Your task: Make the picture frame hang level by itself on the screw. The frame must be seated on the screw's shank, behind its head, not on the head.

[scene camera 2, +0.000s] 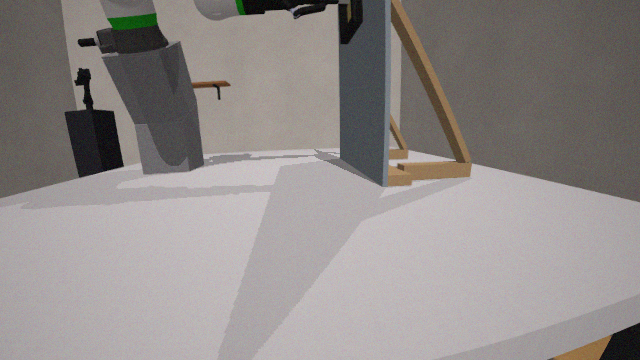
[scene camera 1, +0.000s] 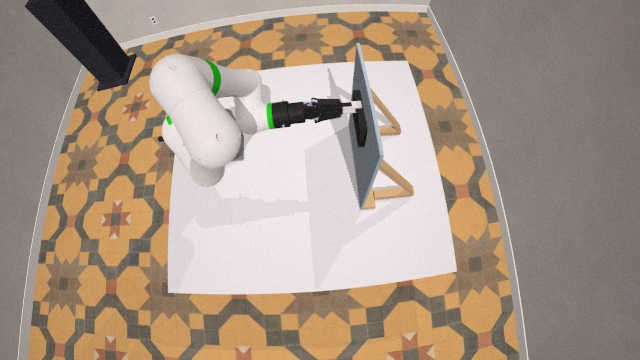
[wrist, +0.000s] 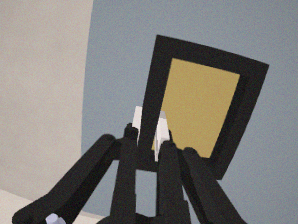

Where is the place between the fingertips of my gripper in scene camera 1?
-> At 361,106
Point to a picture frame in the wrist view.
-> At 207,108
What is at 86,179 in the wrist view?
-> My gripper.
